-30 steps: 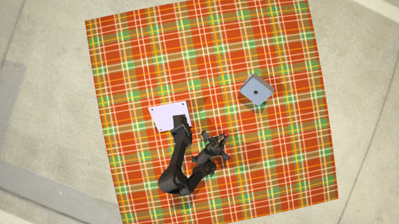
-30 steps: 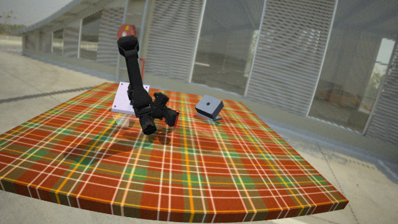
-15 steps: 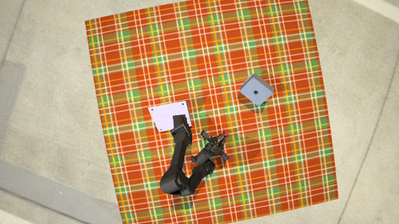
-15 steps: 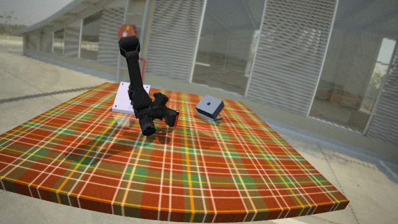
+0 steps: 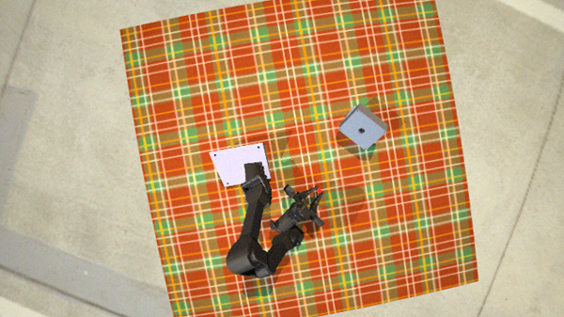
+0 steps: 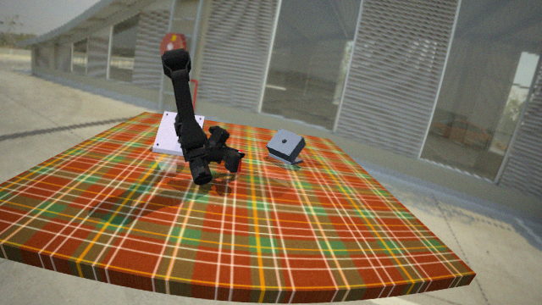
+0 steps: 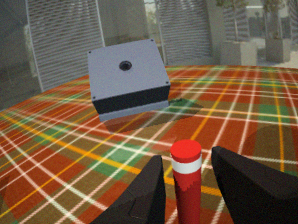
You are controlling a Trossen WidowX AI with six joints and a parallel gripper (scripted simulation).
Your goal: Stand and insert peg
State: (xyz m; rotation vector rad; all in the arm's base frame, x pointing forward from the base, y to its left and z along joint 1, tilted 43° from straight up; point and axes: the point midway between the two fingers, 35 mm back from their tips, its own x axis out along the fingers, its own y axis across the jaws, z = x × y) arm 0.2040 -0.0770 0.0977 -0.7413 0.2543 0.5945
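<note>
My gripper tip is now 10 mm past the red peg and 10 mm above it. Also, from my gripper tip: grey sloped panel: 210 mm to the left, 180 mm ahead.
</note>
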